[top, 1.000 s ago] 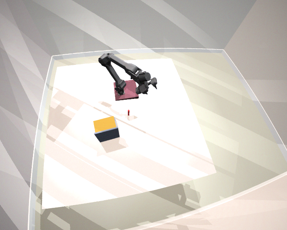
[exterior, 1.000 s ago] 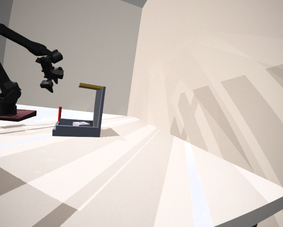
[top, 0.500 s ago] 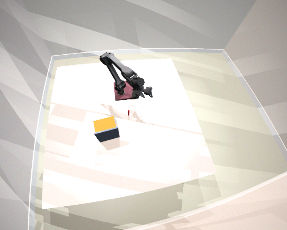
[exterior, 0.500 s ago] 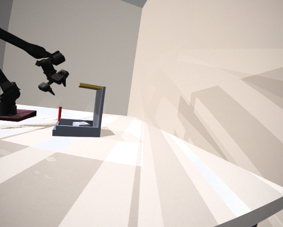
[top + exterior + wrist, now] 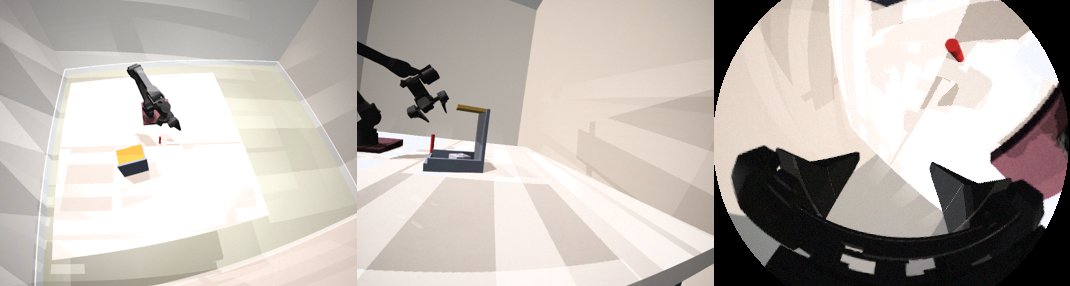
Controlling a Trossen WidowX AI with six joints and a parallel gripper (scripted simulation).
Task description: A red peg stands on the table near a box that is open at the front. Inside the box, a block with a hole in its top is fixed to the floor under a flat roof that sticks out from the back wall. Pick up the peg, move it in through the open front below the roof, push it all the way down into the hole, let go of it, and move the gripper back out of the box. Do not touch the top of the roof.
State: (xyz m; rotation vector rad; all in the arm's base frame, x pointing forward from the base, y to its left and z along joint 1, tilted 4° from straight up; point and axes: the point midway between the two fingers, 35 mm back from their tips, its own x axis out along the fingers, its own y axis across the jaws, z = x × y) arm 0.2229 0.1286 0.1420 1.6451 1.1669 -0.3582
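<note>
The red peg lies 120 mm to the right of my gripper tip and 110 mm below it. From my gripper tip the other things lie so: yellow roof 310 mm to the right, 130 mm ahead, 40 mm above; box wall 310 mm to the right, 180 mm ahead, 50 mm below.
</note>
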